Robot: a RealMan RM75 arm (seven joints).
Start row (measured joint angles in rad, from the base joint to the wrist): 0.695 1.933 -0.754 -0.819 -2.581 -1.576 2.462
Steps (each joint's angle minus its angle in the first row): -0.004 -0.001 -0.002 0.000 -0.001 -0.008 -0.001; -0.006 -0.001 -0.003 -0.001 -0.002 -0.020 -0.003; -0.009 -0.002 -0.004 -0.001 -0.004 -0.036 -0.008; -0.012 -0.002 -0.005 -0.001 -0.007 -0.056 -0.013; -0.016 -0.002 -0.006 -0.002 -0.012 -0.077 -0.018; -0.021 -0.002 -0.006 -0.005 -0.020 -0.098 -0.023; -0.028 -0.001 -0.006 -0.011 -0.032 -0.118 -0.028; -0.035 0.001 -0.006 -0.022 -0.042 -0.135 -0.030; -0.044 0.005 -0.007 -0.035 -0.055 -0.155 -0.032; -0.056 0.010 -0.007 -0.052 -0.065 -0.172 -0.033
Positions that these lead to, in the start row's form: 0.691 1.932 -0.756 -0.819 -2.582 -1.584 2.461; 0.689 1.932 -0.757 -0.820 -2.583 -1.596 2.459; 0.686 1.931 -0.758 -0.820 -2.585 -1.612 2.454; 0.683 1.931 -0.759 -0.820 -2.588 -1.632 2.449; 0.679 1.931 -0.760 -0.821 -2.593 -1.653 2.444; 0.674 1.931 -0.760 -0.824 -2.601 -1.674 2.439; 0.667 1.932 -0.760 -0.830 -2.613 -1.694 2.434; 0.660 1.934 -0.760 -0.841 -2.623 -1.711 2.432; 0.651 1.938 -0.761 -0.854 -2.636 -1.731 2.430; 0.639 1.943 -0.761 -0.871 -2.646 -1.748 2.429
